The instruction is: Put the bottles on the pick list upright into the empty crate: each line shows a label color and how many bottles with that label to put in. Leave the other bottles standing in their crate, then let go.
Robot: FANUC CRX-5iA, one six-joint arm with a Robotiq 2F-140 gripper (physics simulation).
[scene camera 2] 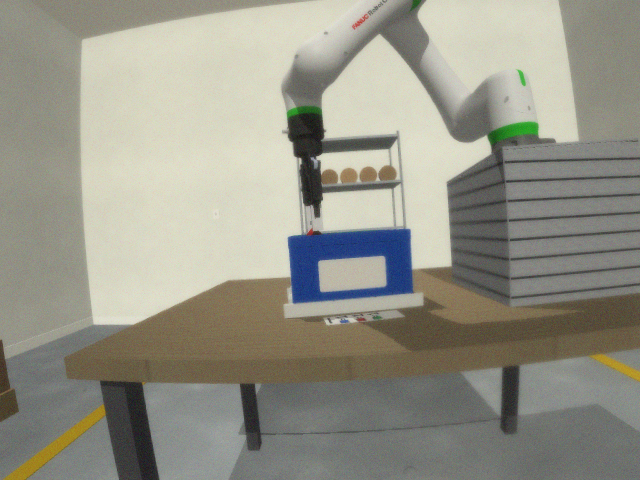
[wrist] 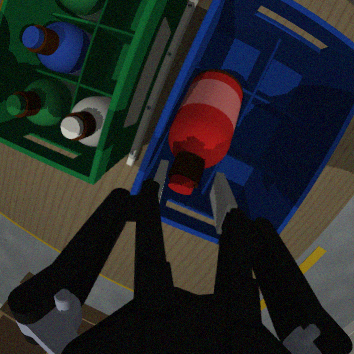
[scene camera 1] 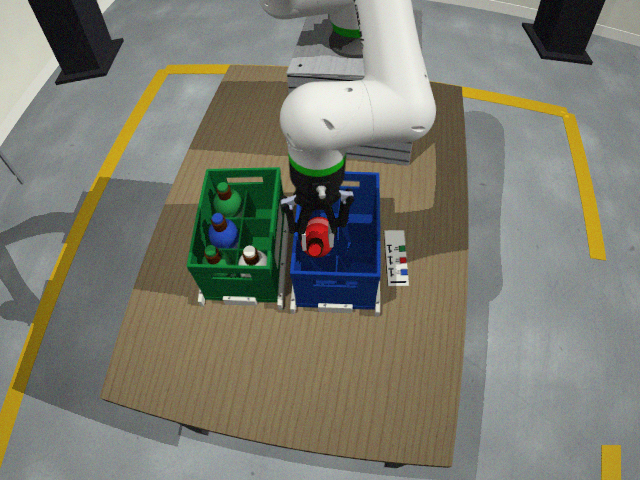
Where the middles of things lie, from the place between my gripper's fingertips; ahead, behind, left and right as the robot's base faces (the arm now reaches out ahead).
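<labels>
There is the red bottle [scene camera 1: 317, 244], and my hand is 5 cm beyond it and 6 cm above it. Going by their middles, the red bottle is the nearest to my hand of the things named here. The blue bottle [scene camera 1: 223, 233] I find 23 cm to the right of my hand, 9 cm behind it and 10 cm below it, whereas the pick list [scene camera 1: 397, 271] is 19 cm to the left of my hand and 6 cm behind it, and 18 cm below it.
</labels>
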